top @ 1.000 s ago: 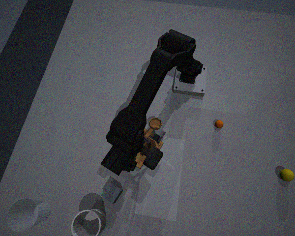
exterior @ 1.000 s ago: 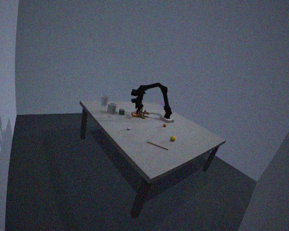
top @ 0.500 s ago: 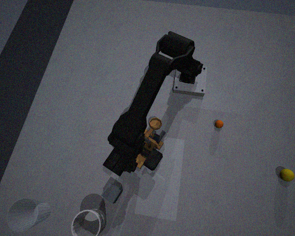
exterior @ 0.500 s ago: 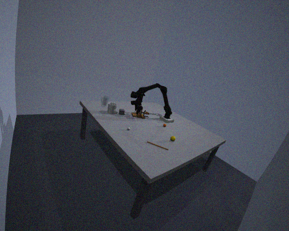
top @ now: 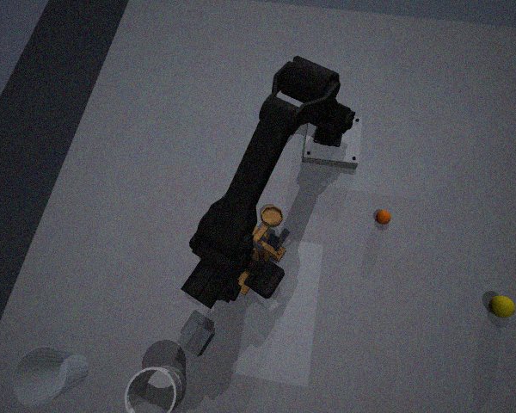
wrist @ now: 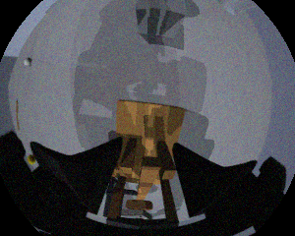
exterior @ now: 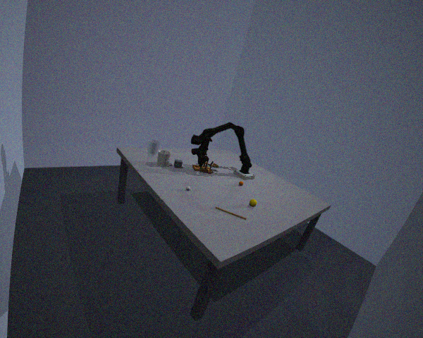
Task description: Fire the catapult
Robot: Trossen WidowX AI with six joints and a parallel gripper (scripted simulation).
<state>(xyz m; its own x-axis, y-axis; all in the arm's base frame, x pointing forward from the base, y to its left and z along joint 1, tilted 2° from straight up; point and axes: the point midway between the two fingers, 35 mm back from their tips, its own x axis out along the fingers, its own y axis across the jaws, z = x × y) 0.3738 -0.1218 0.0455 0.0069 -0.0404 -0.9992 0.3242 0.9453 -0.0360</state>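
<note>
The orange ball is 29 cm to the left of my gripper tip, 19 cm behind it and 2 cm below it. Round my gripper tip: grey cube (16 cm ahead, 5 cm to the right, 1 cm below); white mug (27 cm ahead, 8 cm to the right, 1 cm below); wooden catapult (6 cm behind, 4 cm to the left, 2 cm above).
</note>
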